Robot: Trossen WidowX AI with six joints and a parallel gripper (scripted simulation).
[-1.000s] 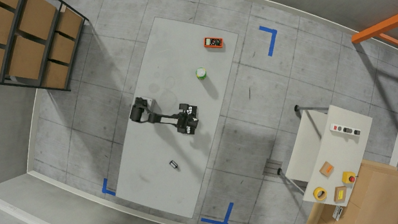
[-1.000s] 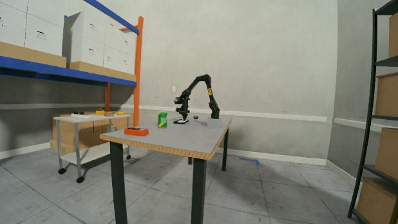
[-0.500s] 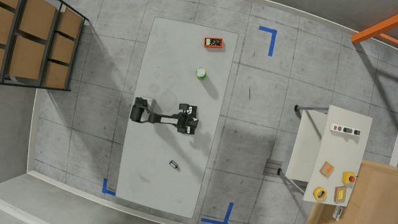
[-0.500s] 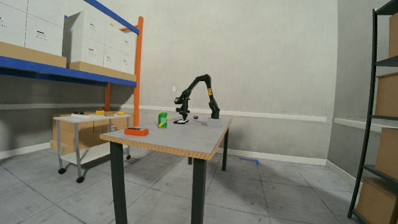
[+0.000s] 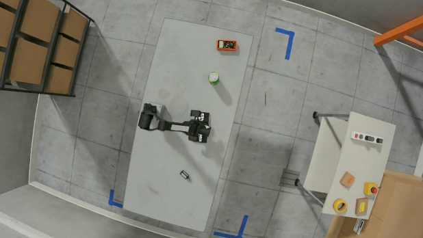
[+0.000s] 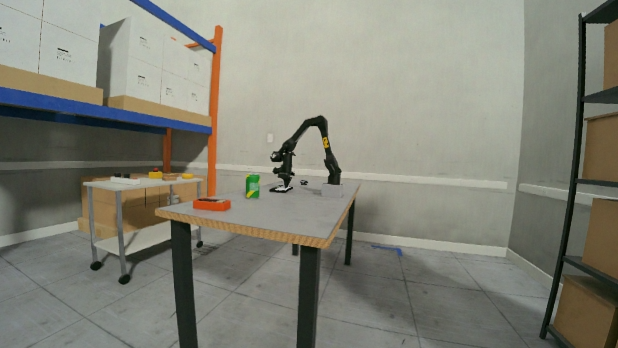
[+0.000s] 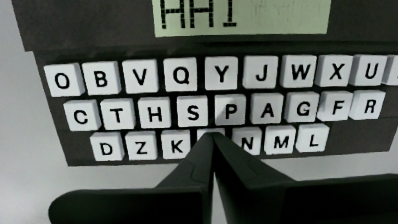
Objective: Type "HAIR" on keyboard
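Now: the key 20 mm ahead of my hand, 30 mm to the right of it and 30 mm below it. Round my hand: small black object (60 mm behind, 350 mm to the right, 30 mm below).
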